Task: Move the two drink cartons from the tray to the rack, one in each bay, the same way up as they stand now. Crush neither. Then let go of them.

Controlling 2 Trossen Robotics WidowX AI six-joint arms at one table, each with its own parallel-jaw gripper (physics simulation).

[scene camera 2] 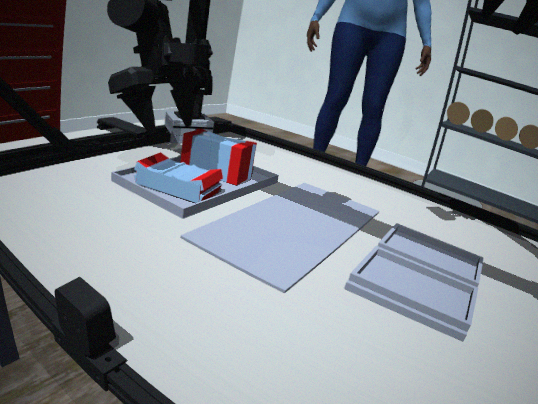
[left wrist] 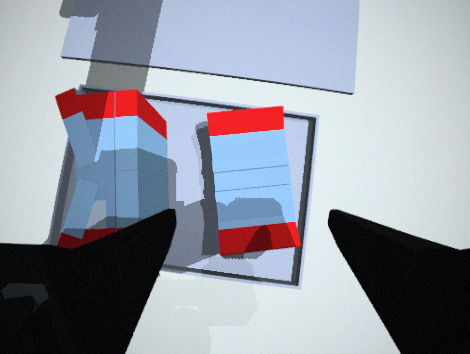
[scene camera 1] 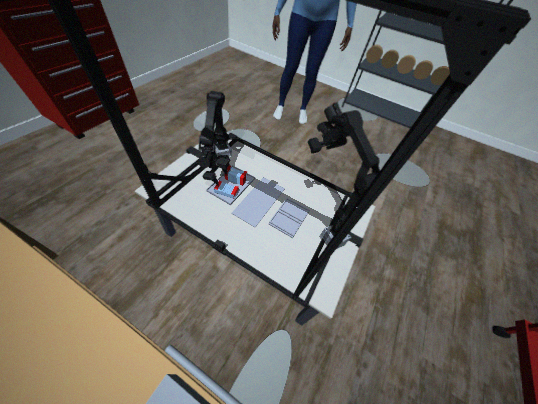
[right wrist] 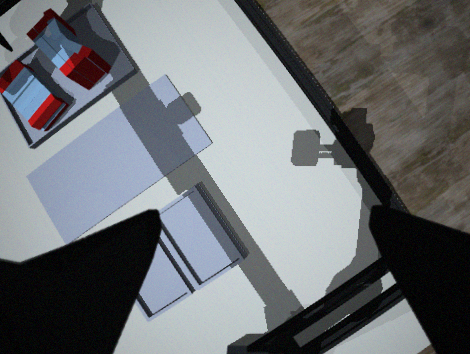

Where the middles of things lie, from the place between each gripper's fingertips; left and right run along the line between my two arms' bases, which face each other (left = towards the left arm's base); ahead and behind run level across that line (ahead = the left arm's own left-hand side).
The grey tray (scene camera 2: 260, 178) lies 9 cm below my left hand and 7 cm ahead of it. Also, from my left hand: flat grey mat (scene camera 2: 278, 241): 20 cm to the right, 11 cm ahead, 10 cm below.
My right hand is 22 cm past the flat grey mat, 16 cm to the right of it and 37 cm above it. Also, from my right hand: grey tray 26 cm behind, 36 cm to the left, 36 cm below.
